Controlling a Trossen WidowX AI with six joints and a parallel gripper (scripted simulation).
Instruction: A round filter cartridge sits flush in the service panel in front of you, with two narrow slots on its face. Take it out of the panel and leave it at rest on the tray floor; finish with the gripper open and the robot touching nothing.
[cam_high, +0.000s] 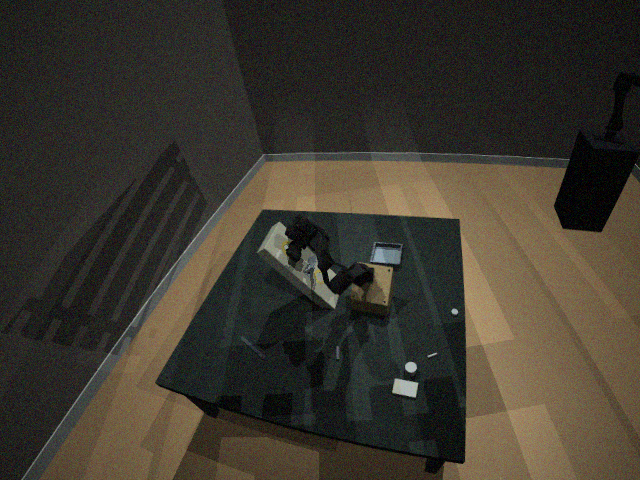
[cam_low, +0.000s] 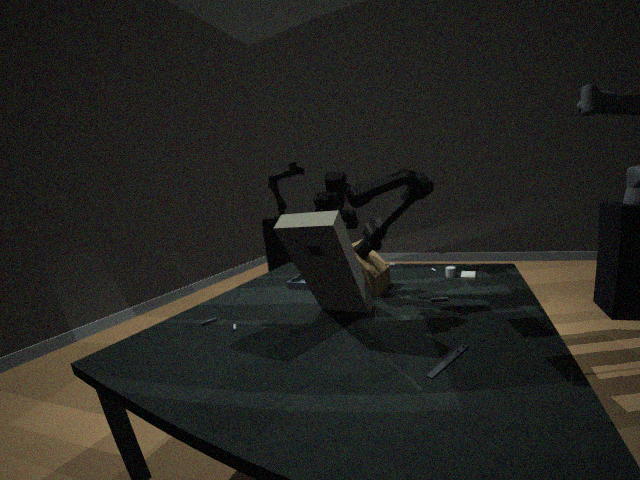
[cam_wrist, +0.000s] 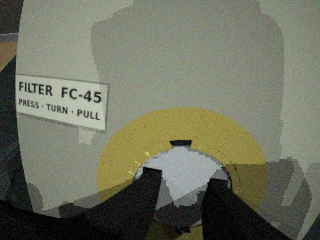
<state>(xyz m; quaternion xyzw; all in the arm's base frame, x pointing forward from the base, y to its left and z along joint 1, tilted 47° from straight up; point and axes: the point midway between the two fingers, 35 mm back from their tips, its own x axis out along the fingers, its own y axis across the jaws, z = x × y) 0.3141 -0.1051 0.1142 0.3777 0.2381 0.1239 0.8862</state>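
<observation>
The round grey filter cartridge lies 10 mm ahead of my gripper tip and 10 mm below it. The rest, counted from my gripper tip: grey tray (390 mm behind, 300 mm to the right, 270 mm below).
</observation>
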